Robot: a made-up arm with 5 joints.
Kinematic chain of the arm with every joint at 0, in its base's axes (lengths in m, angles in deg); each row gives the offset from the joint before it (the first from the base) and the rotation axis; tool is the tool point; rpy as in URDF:
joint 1: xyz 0 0 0.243 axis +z
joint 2: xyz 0 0 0 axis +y
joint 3: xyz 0.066 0 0.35 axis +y
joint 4: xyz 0.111 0 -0.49 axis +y
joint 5: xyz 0.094 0 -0.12 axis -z
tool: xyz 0 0 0 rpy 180 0 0
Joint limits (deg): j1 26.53..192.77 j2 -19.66..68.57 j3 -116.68..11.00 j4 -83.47..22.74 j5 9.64..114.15
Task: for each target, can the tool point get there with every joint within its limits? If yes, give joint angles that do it. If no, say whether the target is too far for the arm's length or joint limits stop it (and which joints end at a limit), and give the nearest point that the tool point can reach.
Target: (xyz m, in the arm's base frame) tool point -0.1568 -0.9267 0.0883
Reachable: no: joint limits stop it (at a limit: joint 2, joint 3, joint 4) | nearest point -0.0416 -0.2457 0.0453 | short by 0.692 m
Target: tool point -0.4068 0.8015 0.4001
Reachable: yes | joints 116.91 35.68 -100.25 4.54 47.81
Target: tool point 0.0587 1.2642 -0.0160
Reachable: no: too far | nearest point 0.0437 0.9406 0.0503 | short by 0.331 m
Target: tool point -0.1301 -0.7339 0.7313
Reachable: no: joint limits stop it (at a limit: joint 1, joint 2, joint 4) | nearest point -0.3772 -0.0855 0.7700 | short by 0.695 m
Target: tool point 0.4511 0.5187 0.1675
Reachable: yes | joints 48.99 31.09 -56.17 -48.25 18.87
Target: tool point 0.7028 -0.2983 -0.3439
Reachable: no: joint limits stop it (at a limit: joint 1, joint 2, joint 4) | nearest point 0.4405 0.2199 -0.3296 | short by 0.581 m
